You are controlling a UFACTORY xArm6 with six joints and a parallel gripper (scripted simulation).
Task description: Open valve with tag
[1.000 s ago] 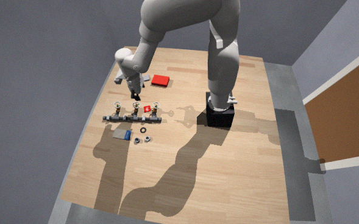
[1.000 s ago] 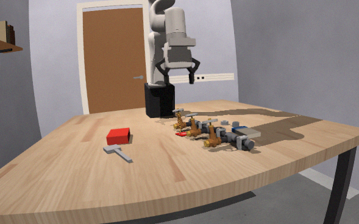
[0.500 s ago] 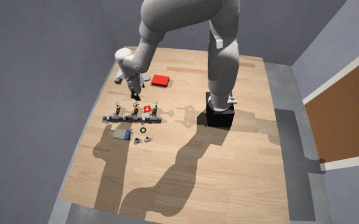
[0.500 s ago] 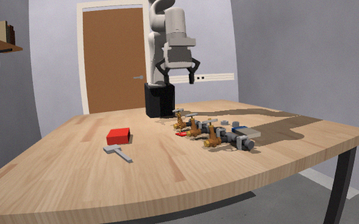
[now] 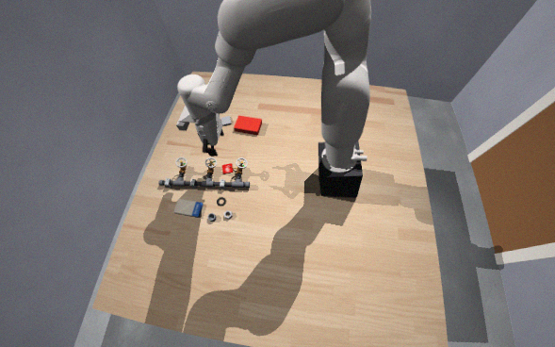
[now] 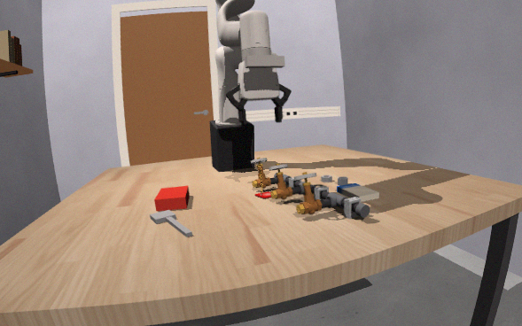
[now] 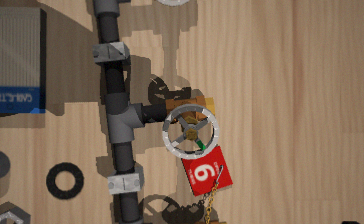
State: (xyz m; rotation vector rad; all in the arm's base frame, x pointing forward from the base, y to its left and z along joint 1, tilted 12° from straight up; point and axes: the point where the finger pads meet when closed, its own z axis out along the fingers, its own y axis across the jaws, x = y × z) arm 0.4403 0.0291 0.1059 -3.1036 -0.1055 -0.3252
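Right now the red tag is 20 cm below my hand and 1 cm to the right of it. From my hand the other things lie so: grey hammer-like tool (24 cm to the right, 19 cm below, 13 cm ahead); grey box (21 cm to the left, 19 cm below, 11 cm ahead); red box (25 cm to the right, 18 cm below, 3 cm behind).
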